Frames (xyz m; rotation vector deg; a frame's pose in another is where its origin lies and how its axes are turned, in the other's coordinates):
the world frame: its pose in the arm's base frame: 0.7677 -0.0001 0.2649 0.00 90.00 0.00
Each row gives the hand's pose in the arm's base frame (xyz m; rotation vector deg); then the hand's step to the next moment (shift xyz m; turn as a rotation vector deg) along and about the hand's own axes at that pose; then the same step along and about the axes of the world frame.
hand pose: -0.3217 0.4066 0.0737 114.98 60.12 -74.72
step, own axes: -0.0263 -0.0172 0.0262 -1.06 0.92 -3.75
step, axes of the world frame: -0.0134 -0.0187 -0.0338 -2.48 1.99 2.43
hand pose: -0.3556 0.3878 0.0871 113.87 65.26 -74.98
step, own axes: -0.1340 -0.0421 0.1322 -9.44 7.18 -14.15
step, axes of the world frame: -0.0687 -0.1287 -0.1262 -14.17 3.55 11.29
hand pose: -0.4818 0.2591 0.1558 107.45 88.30 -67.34
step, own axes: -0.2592 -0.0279 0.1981 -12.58 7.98 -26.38
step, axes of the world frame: -0.1108 -0.2927 -0.0963 -23.23 10.99 16.04
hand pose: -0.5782 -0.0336 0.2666 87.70 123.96 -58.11
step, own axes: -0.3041 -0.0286 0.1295 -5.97 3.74 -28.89
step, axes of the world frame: -0.1033 -0.3069 0.0720 -22.58 16.57 10.00
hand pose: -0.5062 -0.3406 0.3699 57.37 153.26 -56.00
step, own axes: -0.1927 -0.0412 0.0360 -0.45 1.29 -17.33
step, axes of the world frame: -0.0558 -0.1508 0.1195 -13.04 11.10 2.98
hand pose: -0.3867 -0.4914 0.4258 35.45 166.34 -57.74
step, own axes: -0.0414 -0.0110 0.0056 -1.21 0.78 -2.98
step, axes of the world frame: -0.0076 -0.0263 0.0335 -2.06 1.90 1.76
